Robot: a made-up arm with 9 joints. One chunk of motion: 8 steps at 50 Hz.
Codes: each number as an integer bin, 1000 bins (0 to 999) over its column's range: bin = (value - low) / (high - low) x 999, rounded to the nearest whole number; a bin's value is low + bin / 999 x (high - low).
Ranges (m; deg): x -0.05..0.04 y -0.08..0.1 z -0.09..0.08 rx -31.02..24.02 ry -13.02..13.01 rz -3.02..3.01
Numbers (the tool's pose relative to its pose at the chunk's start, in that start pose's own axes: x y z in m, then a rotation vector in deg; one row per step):
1: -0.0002 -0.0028 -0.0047 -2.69 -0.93 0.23
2: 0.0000 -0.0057 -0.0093 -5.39 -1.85 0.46
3: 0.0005 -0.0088 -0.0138 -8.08 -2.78 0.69
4: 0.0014 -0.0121 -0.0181 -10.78 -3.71 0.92
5: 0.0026 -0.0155 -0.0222 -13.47 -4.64 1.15
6: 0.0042 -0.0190 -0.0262 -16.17 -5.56 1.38
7: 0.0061 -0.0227 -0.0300 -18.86 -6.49 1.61
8: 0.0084 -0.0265 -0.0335 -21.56 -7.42 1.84
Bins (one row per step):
1: 553 428 501 514 464 538
2: 555 412 474 465 429 577
3: 561 395 448 416 393 615
4: 571 377 423 367 357 653
5: 584 358 398 319 322 691
6: 602 339 375 270 286 729
7: 623 318 353 221 251 767
8: 648 297 332 172 215 805

